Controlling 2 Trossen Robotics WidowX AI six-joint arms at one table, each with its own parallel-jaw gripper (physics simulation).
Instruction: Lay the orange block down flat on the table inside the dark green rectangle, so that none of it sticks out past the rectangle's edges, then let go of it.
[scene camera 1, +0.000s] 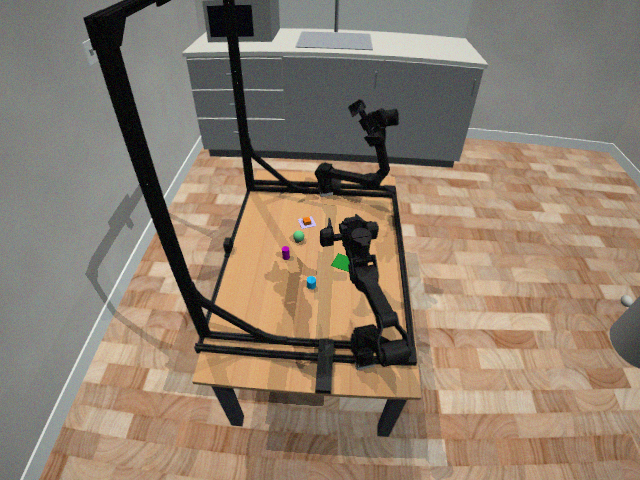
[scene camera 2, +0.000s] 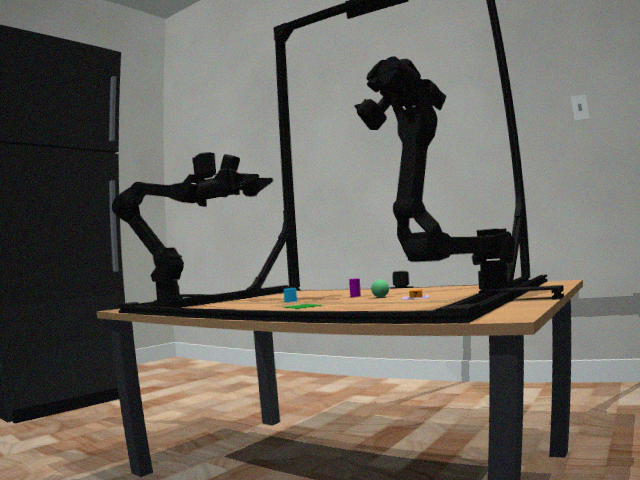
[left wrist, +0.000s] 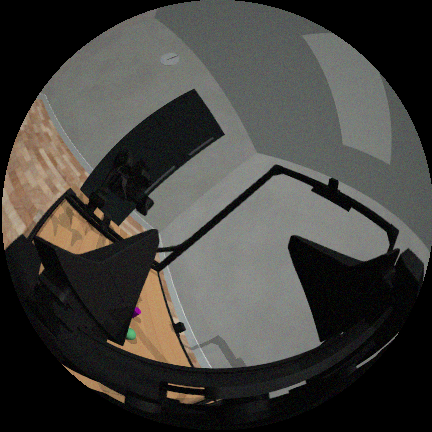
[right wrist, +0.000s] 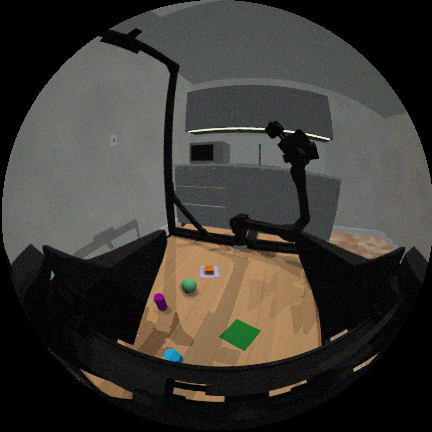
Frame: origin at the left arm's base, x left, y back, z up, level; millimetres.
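Seen in the pictures: left gripper, fingertip midpoint: (scene camera 1: 359, 126) (scene camera 2: 367, 94) (left wrist: 226, 239) (right wrist: 278, 131); right gripper, fingertip midpoint: (scene camera 1: 342, 216) (scene camera 2: 266, 178) (left wrist: 135, 207) (right wrist: 233, 237); left arm's base, link origin: (scene camera 1: 325, 189) (scene camera 2: 494, 289) (right wrist: 239, 241); right arm's base, link origin: (scene camera 1: 363, 357) (scene camera 2: 168, 300) (left wrist: 88, 210).
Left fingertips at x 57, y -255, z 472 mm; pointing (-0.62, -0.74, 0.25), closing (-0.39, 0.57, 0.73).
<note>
Pixels of each thing's top centre, then the offset from my left fingertips to it. "*": a spot on its surface instead.
- orange block, top centre: (scene camera 2: 415, 290) (right wrist: 208, 267) (scene camera 1: 306, 219) dx -197, dy +50, dz -472 mm
- pale lilac square, surface spot: (right wrist: 203, 275) * dx -215, dy +22, dz -490 mm
- dark green rectangle, surface spot: (scene camera 2: 303, 306) (right wrist: 243, 331) (scene camera 1: 345, 260) * dx -93, dy -222, dz -490 mm
- green ball, top centre: (scene camera 2: 379, 279) (right wrist: 187, 279) (left wrist: 132, 331) (scene camera 1: 298, 232) dx -256, dy -56, dz -443 mm
- purple cylinder, top centre: (scene camera 2: 354, 278) (right wrist: 158, 296) (scene camera 1: 285, 248) dx -329, dy -144, dz -440 mm
- blue cylinder, top centre: (right wrist: 171, 354) (scene camera 2: 289, 288) (scene camera 1: 311, 279) dx -260, dy -318, dz -455 mm
The orange block (scene camera 1: 307, 220) (scene camera 2: 415, 293) (right wrist: 209, 269) rests on a pale lilac square (scene camera 1: 312, 225) (right wrist: 203, 275), near the left arm's side of the table. The dark green rectangle (scene camera 1: 340, 262) (scene camera 2: 303, 306) (right wrist: 240, 334) lies flat on the table with nothing on it; the right arm hides part of it in scene camera 1. My left gripper (scene camera 1: 363, 122) (left wrist: 226, 239) is open and empty, high above the table, well away from the block. My right gripper (scene camera 2: 266, 181) is open and empty, also high above the table. The block does not show in the left wrist view.
A green ball (scene camera 1: 298, 236) (scene camera 2: 379, 288) (right wrist: 189, 285) is close to the lilac square. A purple cylinder (scene camera 1: 285, 252) (scene camera 2: 354, 287) (right wrist: 160, 302) and a blue cylinder (scene camera 1: 311, 282) (scene camera 2: 290, 295) (right wrist: 173, 355) stand on the table. A black frame (scene camera 1: 235, 77) (scene camera 2: 285, 129) rises at the table's far side.
</note>
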